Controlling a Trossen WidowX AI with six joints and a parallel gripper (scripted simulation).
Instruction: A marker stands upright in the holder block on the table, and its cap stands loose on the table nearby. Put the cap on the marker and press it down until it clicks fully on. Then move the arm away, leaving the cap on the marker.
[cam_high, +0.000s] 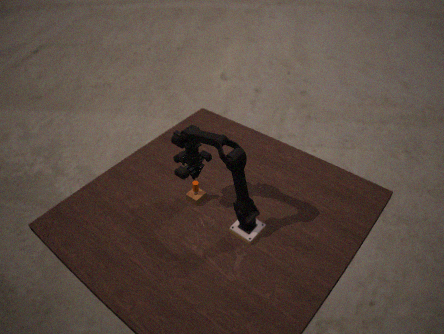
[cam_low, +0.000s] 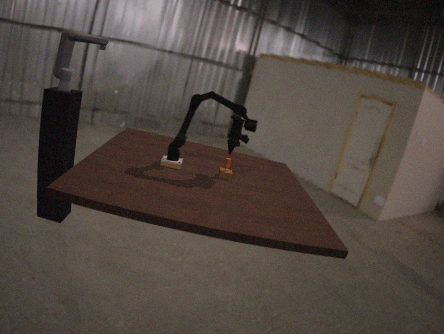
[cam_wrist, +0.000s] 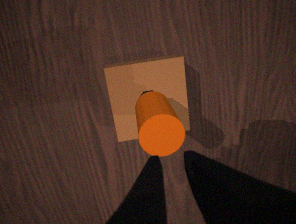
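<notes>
My gripper tip is now 5 cm above the orange cap.
</notes>
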